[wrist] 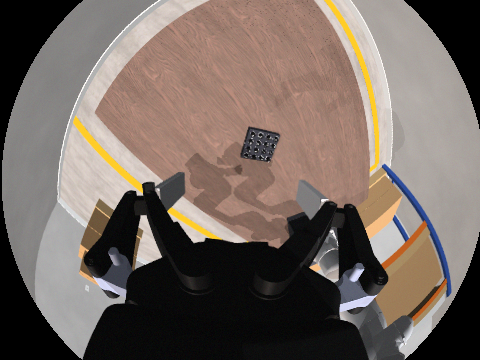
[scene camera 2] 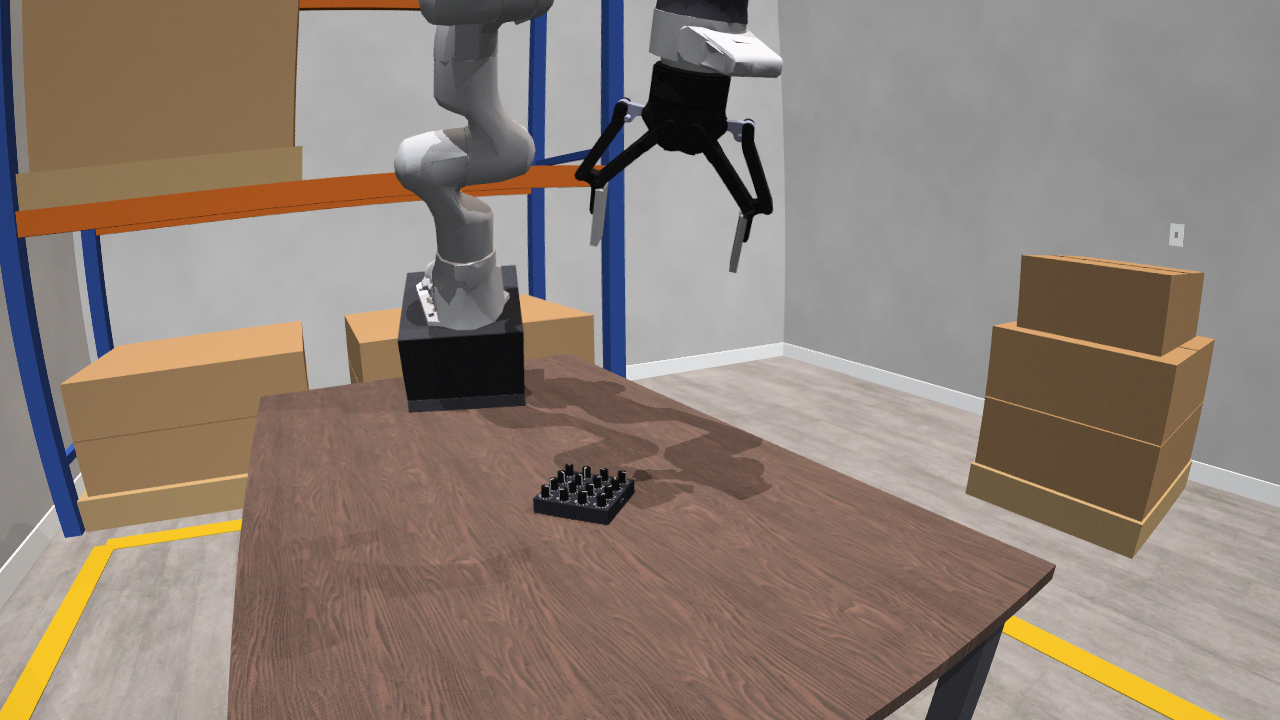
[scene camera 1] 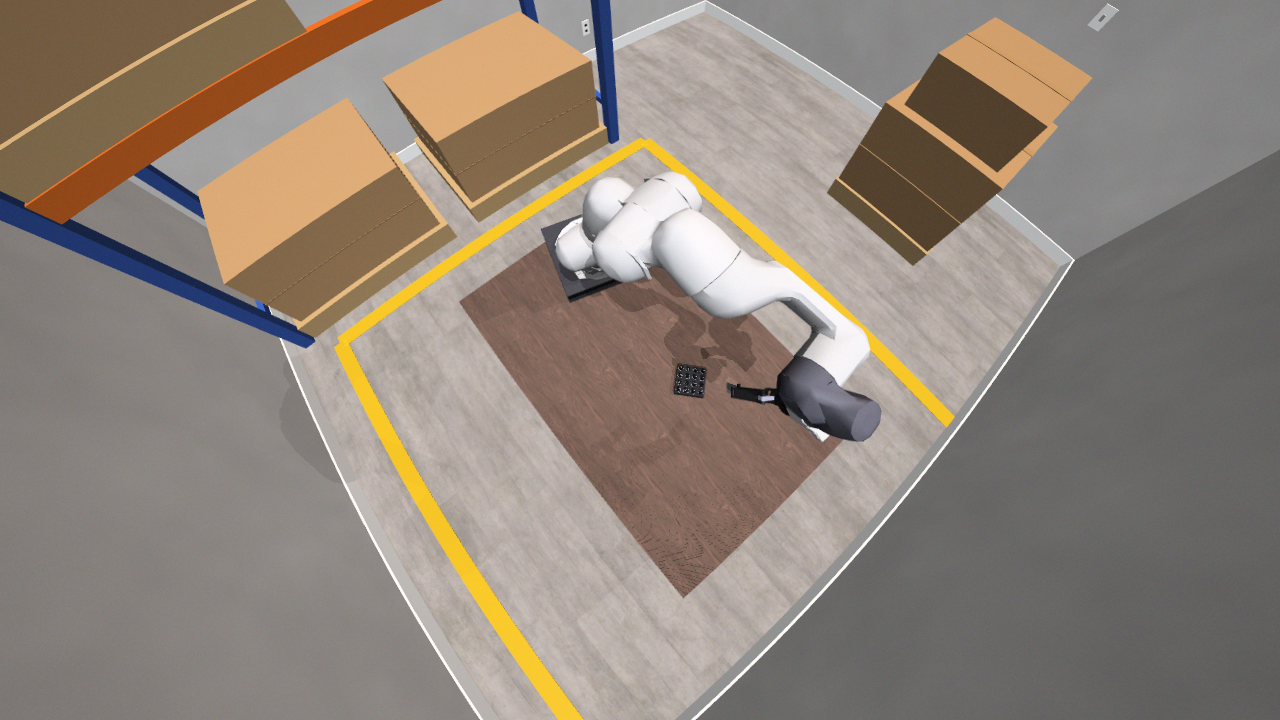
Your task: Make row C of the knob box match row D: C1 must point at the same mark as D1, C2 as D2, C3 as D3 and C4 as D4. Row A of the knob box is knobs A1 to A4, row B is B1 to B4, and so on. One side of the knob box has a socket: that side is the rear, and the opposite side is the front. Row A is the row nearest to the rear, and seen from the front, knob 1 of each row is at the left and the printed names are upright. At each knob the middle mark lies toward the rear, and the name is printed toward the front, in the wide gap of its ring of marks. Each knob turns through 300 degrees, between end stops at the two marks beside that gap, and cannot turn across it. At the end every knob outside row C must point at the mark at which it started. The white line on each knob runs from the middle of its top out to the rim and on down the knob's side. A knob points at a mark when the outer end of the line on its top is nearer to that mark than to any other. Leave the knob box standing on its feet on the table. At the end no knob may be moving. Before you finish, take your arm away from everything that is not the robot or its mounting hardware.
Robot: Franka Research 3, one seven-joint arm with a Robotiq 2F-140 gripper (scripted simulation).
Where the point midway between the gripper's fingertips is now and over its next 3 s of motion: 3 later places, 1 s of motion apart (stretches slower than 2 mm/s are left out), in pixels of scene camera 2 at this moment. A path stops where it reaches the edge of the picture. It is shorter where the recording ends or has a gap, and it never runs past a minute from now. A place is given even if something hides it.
The gripper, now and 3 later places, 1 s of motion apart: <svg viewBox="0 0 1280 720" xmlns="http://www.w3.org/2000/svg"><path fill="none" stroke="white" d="M664 252L593 352L541 434L547 439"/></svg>
